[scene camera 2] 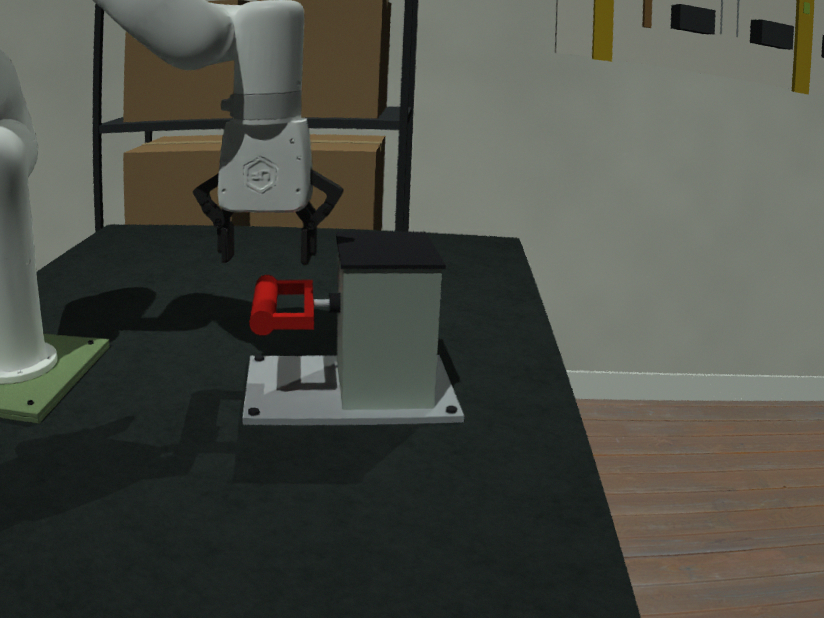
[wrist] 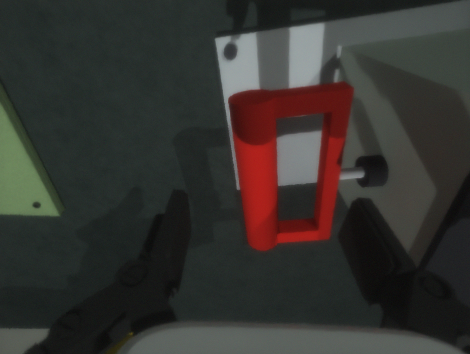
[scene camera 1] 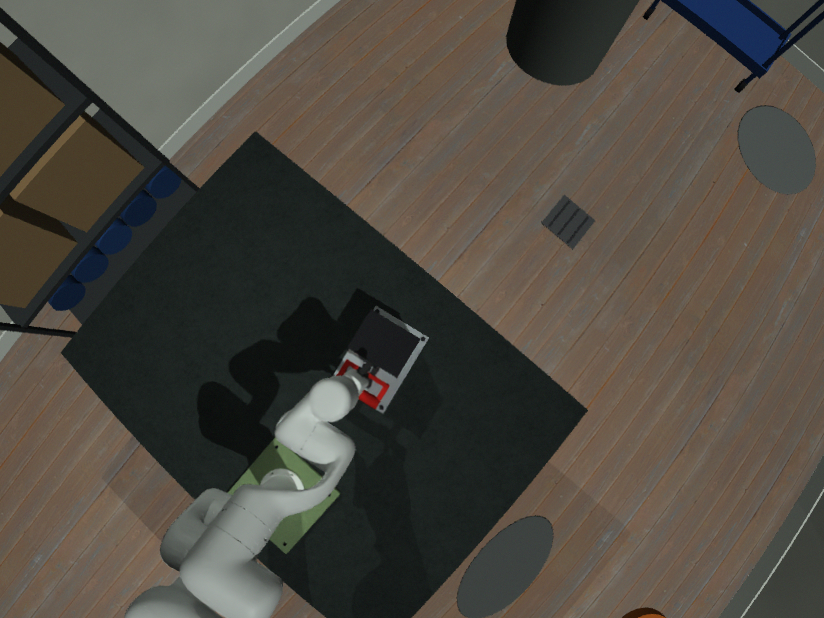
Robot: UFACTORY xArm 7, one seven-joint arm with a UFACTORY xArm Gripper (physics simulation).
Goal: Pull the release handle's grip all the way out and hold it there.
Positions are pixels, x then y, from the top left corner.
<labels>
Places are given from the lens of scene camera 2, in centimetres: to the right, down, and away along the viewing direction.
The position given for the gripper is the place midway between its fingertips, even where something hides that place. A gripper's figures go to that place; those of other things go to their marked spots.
gripper point(scene camera 2: 266, 260): -16, -5, 86
base plate point(scene camera 2: 281, 390): -15, 9, 89
</labels>
